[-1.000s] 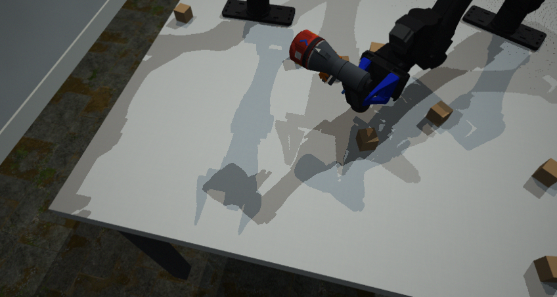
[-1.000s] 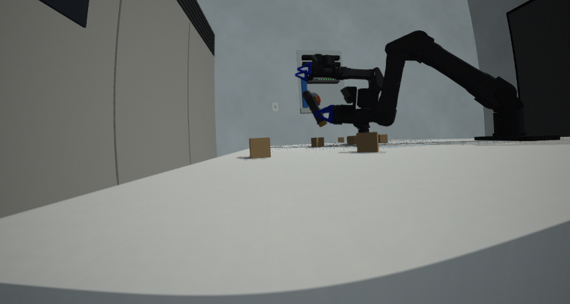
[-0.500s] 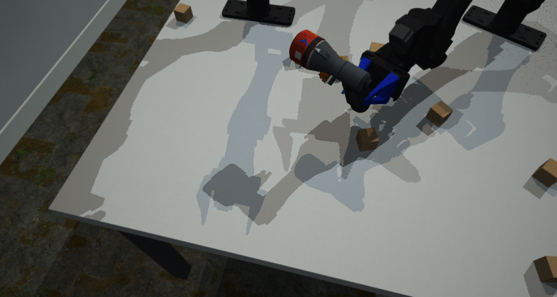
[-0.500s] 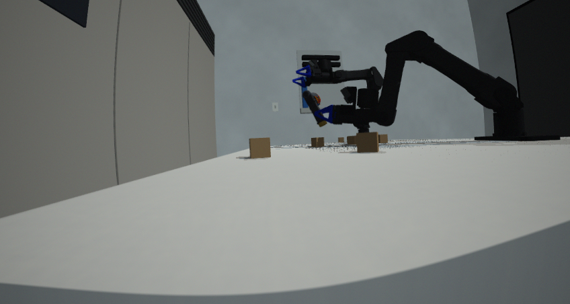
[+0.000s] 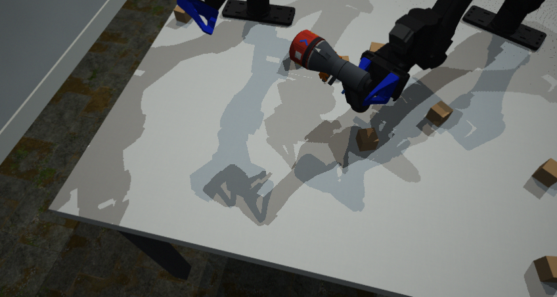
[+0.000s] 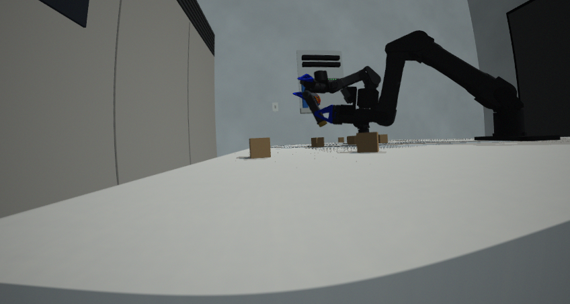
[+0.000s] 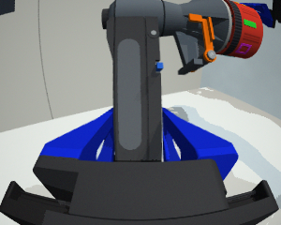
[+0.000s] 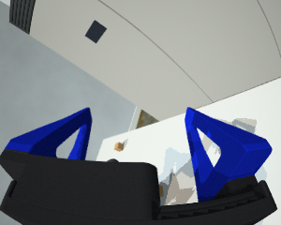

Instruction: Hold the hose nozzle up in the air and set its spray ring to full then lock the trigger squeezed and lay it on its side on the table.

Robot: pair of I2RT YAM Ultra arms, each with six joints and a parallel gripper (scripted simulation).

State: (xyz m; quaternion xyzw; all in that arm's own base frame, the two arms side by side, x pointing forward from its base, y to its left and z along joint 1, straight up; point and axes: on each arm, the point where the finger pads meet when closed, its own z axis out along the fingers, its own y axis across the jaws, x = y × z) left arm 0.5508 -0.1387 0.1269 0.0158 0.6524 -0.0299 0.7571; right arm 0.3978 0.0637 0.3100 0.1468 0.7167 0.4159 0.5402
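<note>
My right gripper is now 40 mm past the red spray ring, 130 mm to the right of it and 100 mm above it.
</note>
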